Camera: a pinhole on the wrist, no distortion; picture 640 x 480 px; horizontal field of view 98.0 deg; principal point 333.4 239.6 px. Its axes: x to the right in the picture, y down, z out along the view. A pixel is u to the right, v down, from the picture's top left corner.
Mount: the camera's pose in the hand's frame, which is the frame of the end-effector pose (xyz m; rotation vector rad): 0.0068 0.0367 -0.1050 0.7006 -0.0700 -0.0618
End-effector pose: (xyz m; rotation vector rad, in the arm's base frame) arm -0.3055 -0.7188 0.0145 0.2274 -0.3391 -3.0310
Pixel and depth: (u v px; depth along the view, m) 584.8 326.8 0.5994
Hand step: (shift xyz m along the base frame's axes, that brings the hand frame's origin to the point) -0.5883 0.2975 0.3541
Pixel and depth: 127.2 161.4 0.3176
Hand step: 0.2288 0.2504 0.0535
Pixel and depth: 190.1 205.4 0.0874
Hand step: 0.0510 0.0177 -0.0447
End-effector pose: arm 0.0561 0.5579 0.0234 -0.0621 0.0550 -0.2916
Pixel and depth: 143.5 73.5 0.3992
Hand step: -0.3993 -0.2723 0.0734
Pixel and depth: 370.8 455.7 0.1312
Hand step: 0.0280 0.0261 0.0586
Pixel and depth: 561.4 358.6 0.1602
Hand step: 0.1180 -0.0562 0.0628
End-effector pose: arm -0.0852 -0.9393 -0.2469 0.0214 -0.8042 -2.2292
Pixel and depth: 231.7 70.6 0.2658
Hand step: -0.0749 0.2014 -0.1731
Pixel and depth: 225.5 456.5 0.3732
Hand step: 0.0436 0.2850 0.2714
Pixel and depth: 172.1 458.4 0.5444
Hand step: 0.1251 0.5144 0.4059
